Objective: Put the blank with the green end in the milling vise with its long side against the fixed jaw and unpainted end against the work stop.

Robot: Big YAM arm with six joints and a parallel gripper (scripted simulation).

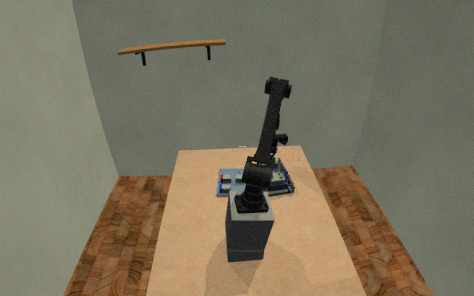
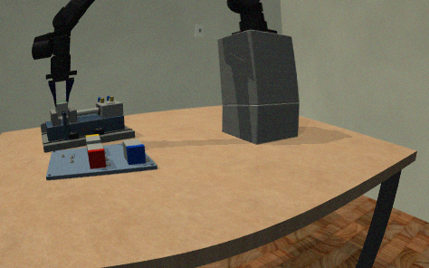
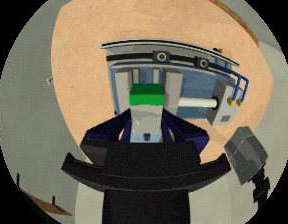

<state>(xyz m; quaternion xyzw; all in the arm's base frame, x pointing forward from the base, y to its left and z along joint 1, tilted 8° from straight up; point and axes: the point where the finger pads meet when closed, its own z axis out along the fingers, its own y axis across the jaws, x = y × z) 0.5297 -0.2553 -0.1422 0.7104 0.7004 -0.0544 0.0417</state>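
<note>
Right now my hand is 2 cm above the green-ended blank. From my hand the other things lie so: yellow-ended blank 19 cm to the left, 9 cm below, 6 cm behind; then milling vise 8 cm below, 7 cm behind; then fixed jaw 4 cm below, 3 cm ahead.
</note>
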